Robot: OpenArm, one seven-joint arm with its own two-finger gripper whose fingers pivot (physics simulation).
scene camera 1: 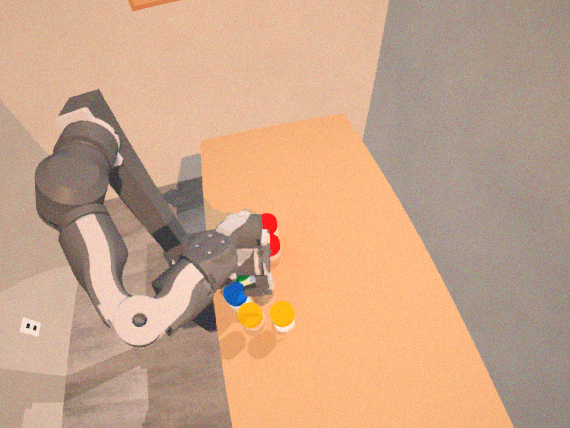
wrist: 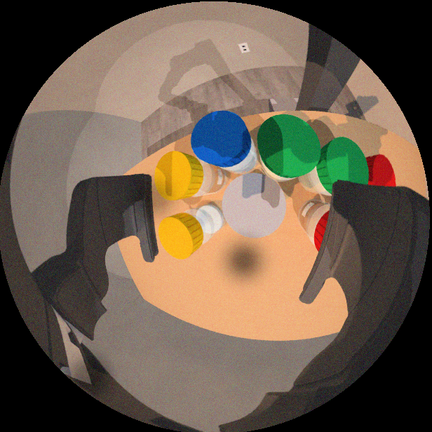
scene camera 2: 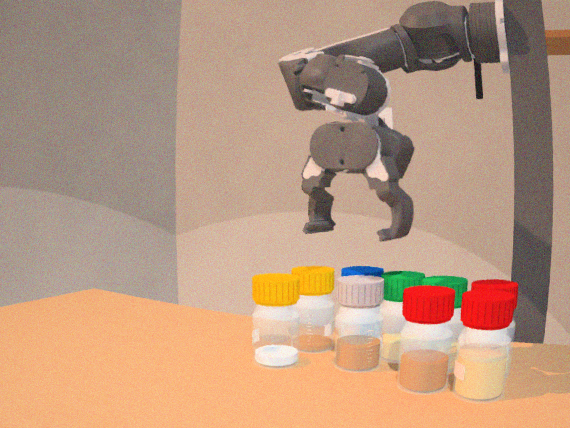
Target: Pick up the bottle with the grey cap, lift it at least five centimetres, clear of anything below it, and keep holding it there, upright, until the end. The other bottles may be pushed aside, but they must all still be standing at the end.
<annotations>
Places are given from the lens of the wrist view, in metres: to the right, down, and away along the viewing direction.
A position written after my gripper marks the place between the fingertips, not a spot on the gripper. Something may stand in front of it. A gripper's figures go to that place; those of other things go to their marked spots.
my gripper (wrist: pixel 224 229): 0.01, 0.01, 0.06
blue-capped bottle (wrist: pixel 220 138): 0.01, -0.07, 0.09
grey-capped bottle (wrist: pixel 253 204): 0.03, -0.01, 0.10
green-capped bottle (wrist: pixel 288 147): 0.06, -0.05, 0.07
yellow-capped bottle (wrist: pixel 181 234): -0.04, 0.02, 0.14
The marked spots on the yellow-capped bottle and the grey-capped bottle are 0.08 m apart.
</annotations>
